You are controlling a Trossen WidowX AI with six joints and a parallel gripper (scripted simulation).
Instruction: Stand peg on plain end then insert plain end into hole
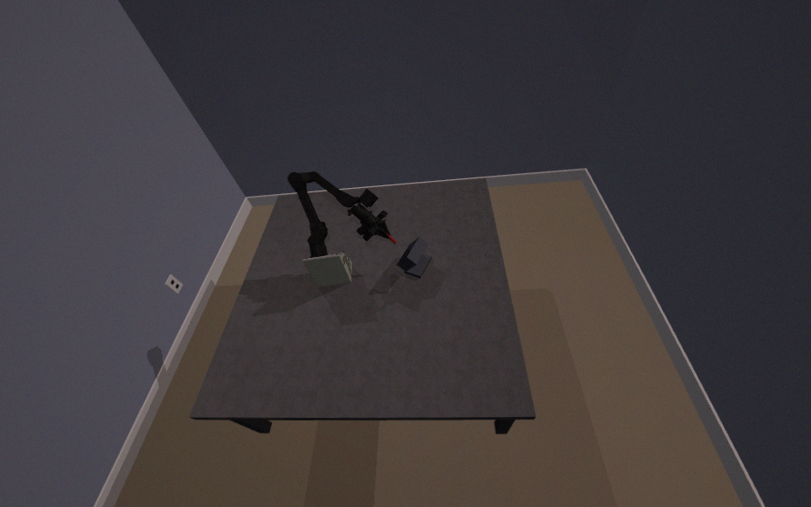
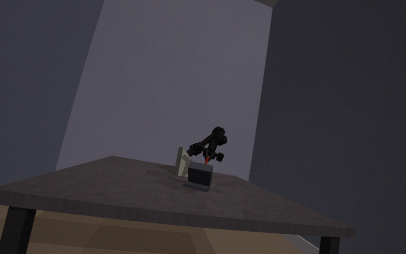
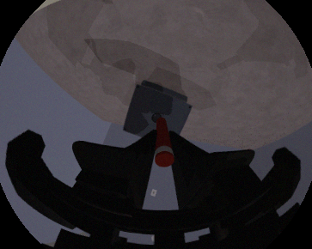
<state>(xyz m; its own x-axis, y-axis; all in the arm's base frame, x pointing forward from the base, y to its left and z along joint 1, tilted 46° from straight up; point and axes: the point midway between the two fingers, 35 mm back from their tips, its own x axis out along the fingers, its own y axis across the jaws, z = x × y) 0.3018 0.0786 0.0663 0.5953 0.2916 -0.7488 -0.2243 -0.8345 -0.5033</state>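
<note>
Right now my gripper tip is 10 cm short of the panel, 7 cm above it and 5 cm to the left of it. The rest, counted from my gripper tip: red peg (1 cm to the left, 1 cm behind, 1 cm above).
</note>
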